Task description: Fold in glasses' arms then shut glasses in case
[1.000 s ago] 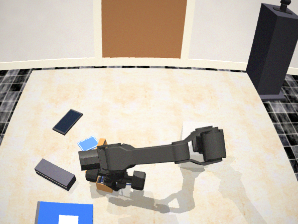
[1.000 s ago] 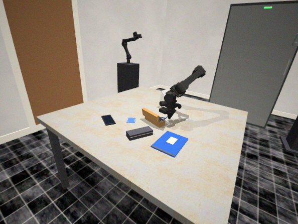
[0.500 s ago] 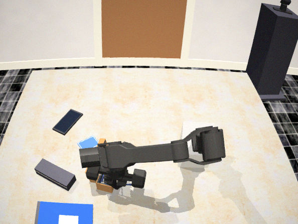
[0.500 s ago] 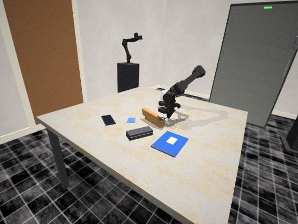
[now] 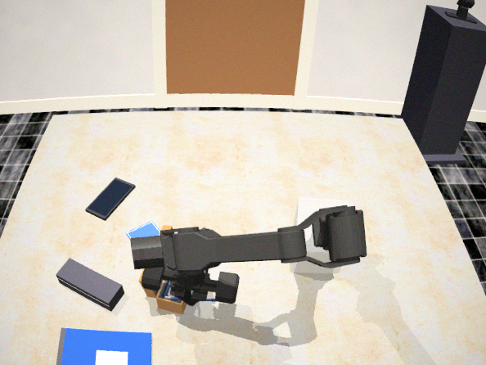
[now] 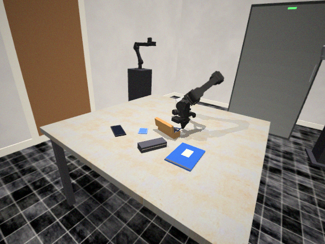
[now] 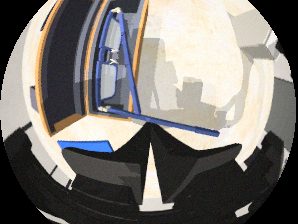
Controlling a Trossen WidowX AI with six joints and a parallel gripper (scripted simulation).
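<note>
Right now the orange glasses case is 100 mm to the right of my hand, 40 mm below it and 40 mm ahead of it. The rest, counted from my hand: grey box: 240 mm ahead, 80 mm to the right, 70 mm below; then small blue card: 250 mm to the right, 110 mm ahead, 80 mm below.
</note>
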